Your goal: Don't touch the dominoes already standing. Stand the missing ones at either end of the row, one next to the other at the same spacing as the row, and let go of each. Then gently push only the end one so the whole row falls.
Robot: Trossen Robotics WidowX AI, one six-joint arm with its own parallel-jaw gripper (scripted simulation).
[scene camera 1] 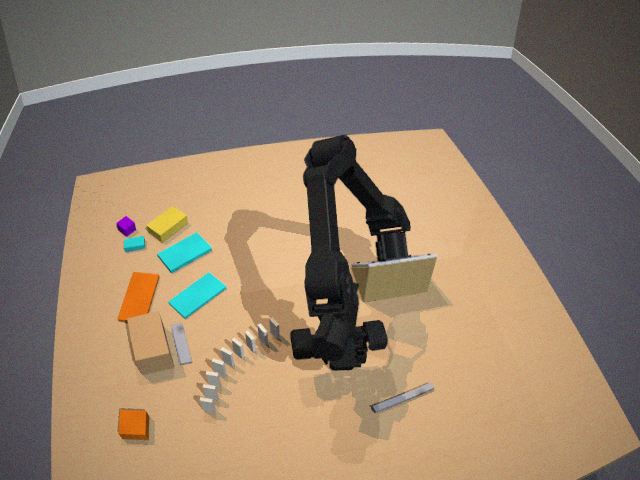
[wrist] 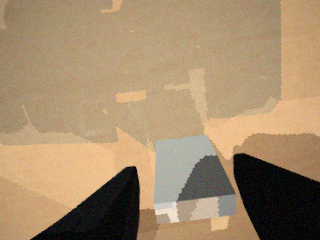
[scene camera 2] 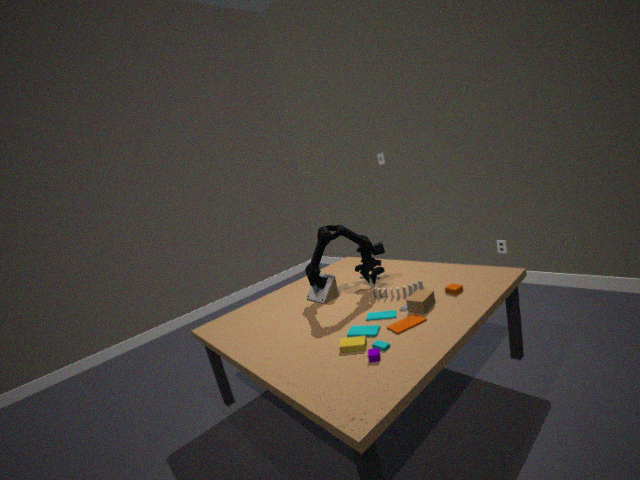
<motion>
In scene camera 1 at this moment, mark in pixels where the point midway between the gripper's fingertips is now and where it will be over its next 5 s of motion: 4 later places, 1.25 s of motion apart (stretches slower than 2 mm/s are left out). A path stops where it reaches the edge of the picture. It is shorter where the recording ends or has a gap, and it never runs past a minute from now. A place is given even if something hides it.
The gripper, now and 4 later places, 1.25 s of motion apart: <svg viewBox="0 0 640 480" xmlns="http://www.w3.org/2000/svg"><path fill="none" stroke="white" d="M336 361L287 284L286 319L294 289L298 314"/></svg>
</motion>
